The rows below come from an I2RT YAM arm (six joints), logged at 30 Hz.
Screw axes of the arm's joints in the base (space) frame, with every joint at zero. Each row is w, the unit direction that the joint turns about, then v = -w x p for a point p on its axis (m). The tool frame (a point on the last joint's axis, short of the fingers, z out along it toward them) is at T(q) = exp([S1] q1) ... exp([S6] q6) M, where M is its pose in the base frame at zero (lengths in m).
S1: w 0 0 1 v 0 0 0
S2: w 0 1 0 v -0.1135 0 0.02
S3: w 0 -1 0 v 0.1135 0 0.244
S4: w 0 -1 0 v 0.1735 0 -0.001
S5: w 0 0 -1 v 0 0.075 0
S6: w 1 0 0 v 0 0.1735 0
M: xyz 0.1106 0 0.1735 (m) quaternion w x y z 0.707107 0 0.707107 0
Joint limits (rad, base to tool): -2.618..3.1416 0..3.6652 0..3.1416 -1.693..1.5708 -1.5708..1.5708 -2.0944..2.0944
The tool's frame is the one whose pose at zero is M.
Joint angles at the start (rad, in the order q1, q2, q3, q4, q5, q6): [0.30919, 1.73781, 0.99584, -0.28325, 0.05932, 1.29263]
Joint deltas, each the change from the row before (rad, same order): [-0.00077, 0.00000, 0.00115, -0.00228, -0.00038, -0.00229]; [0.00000, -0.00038, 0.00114, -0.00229, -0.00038, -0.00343]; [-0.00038, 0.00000, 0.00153, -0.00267, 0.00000, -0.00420]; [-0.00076, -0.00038, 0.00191, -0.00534, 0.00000, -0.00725]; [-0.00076, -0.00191, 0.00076, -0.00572, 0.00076, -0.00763]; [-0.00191, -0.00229, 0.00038, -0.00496, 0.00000, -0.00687]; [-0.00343, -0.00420, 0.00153, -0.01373, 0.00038, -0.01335]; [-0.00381, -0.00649, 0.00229, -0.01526, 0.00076, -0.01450]
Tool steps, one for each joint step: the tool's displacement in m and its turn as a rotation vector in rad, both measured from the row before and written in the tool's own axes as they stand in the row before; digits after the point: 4 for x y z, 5 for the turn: [-0.0003, 0.0001, -0.0001, 0.00113, 0.00030, -0.00170]; [0.0000, 0.0002, -0.0003, 0.00063, 0.00058, -0.00348]; [-0.0002, 0.0002, -0.0002, 0.00117, 0.00014, -0.00394]; [-0.0003, 0.0000, -0.0003, 0.00307, 0.00051, -0.00678]; [-0.0003, -0.0002, -0.0007, 0.00328, -0.00019, -0.00716]; [-0.0006, -0.0003, -0.0007, 0.00257, -0.00021, -0.00537]; [-0.0011, -0.0009, -0.0014, 0.00841, 0.00053, -0.01087]; [-0.0013, -0.0006, -0.0022, 0.00717, -0.00036, -0.01159]
